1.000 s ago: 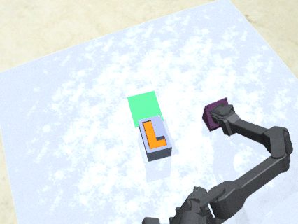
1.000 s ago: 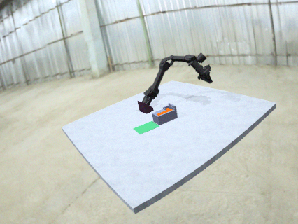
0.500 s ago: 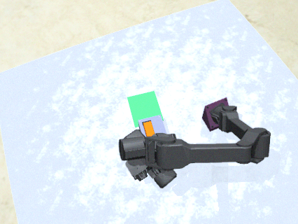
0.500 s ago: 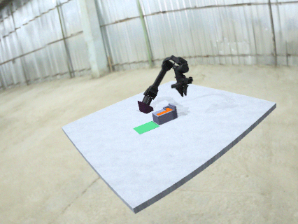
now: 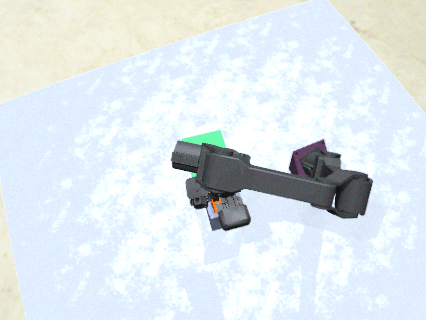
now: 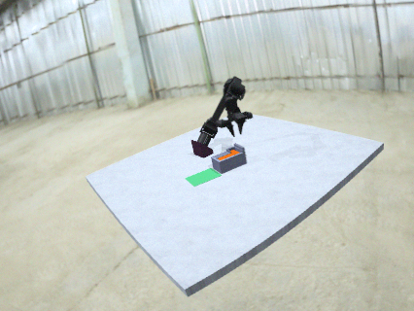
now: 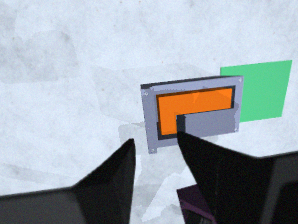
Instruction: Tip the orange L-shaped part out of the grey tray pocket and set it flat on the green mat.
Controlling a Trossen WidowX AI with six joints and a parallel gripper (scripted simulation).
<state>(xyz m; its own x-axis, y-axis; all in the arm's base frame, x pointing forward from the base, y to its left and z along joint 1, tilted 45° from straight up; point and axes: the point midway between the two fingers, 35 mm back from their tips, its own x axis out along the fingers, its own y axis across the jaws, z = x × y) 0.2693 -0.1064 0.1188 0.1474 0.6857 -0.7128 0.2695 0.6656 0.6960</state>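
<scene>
Now: the orange L-shaped part 100 mm below my gripper tip, 50 mm to the right of it and 20 mm behind it. Round my gripper tip: green mat 210 mm to the right, 160 mm below, 70 mm behind.
</scene>
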